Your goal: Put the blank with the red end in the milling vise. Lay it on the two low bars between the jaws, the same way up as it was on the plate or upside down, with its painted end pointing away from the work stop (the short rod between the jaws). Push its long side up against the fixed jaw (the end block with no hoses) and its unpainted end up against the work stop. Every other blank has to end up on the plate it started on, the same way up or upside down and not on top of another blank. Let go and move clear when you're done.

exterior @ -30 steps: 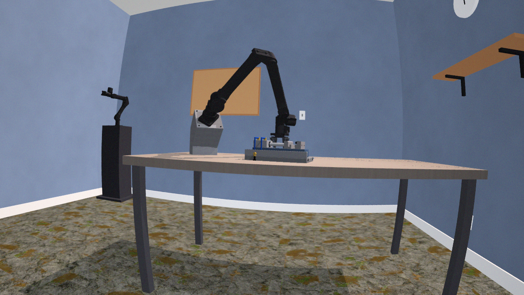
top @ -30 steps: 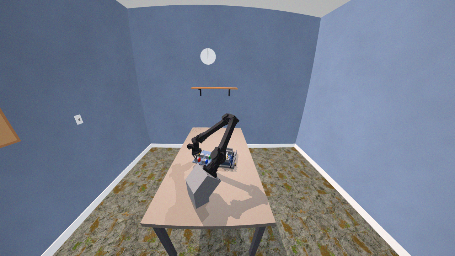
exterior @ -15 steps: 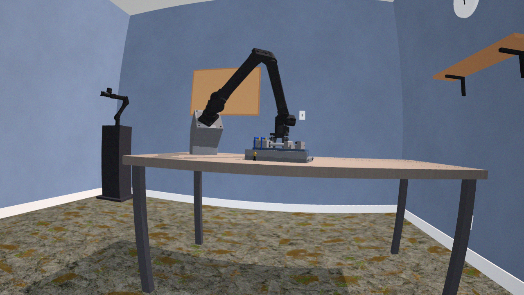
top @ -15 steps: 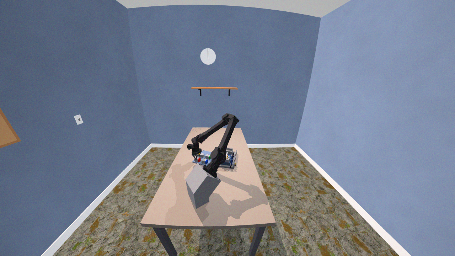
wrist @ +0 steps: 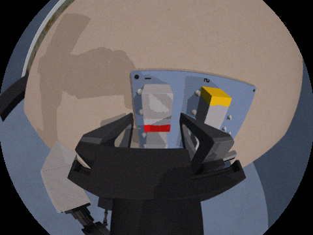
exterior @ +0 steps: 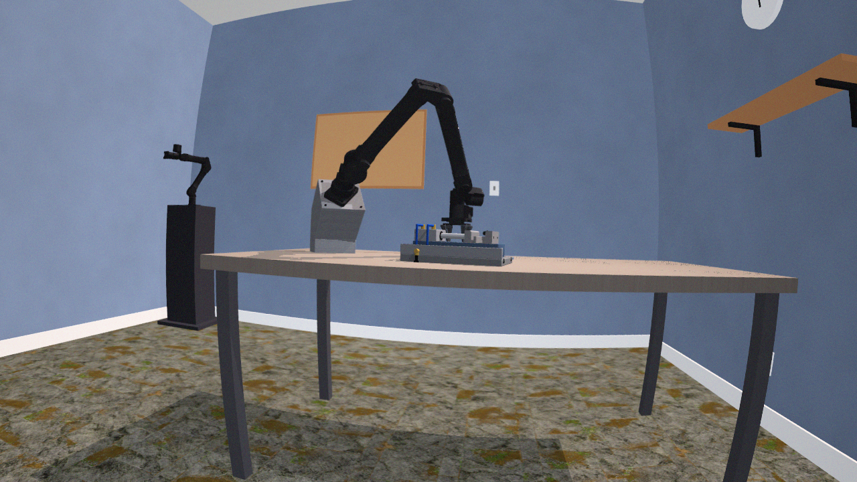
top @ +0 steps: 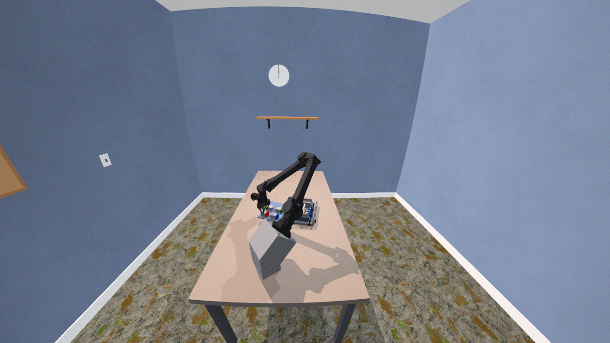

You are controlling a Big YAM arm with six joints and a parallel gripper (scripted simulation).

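Right now the yellow-ended blank is 8 cm ahead of my hand, 4 cm to the right of it and 3 cm below it. Also, from my hand: green-ended blank: 4 cm ahead, 12 cm to the right, 3 cm below; blue-ended blank: 4 cm behind, 8 cm to the right, 3 cm below; blue plate: 6 cm ahead, 8 cm to the right, 5 cm below.
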